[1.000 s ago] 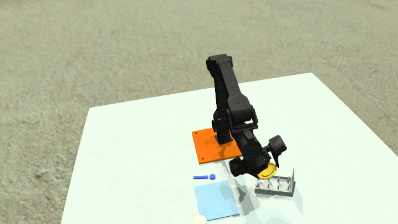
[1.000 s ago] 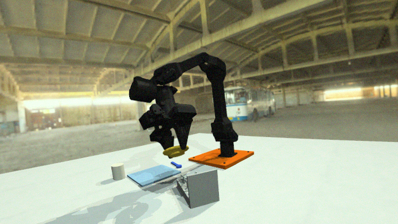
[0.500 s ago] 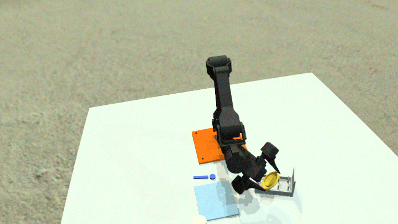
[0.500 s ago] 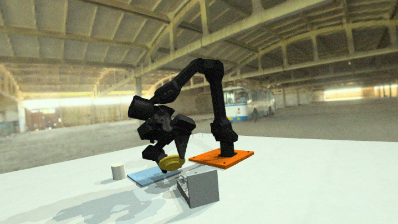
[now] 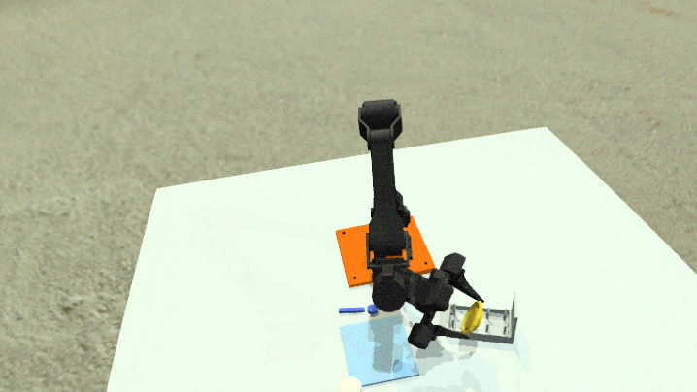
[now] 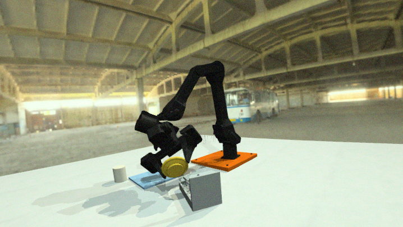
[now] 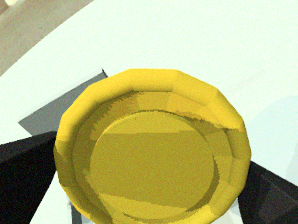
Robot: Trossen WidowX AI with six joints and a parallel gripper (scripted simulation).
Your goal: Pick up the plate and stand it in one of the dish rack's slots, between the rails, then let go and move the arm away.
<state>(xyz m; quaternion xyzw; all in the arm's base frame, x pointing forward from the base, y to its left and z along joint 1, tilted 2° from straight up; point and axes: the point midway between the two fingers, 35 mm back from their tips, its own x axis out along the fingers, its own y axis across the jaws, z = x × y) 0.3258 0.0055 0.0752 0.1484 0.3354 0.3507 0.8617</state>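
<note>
Now: the grey dish rack 40 mm behind my gripper tip, 40 mm to the left of it and 50 mm below it. Also, from my gripper tip: yellow plate 10 mm to the right; blue spoon 180 mm behind, 170 mm to the right, 70 mm below; beige cylinder 20 mm ahead, 270 mm to the right, 50 mm below.
</note>
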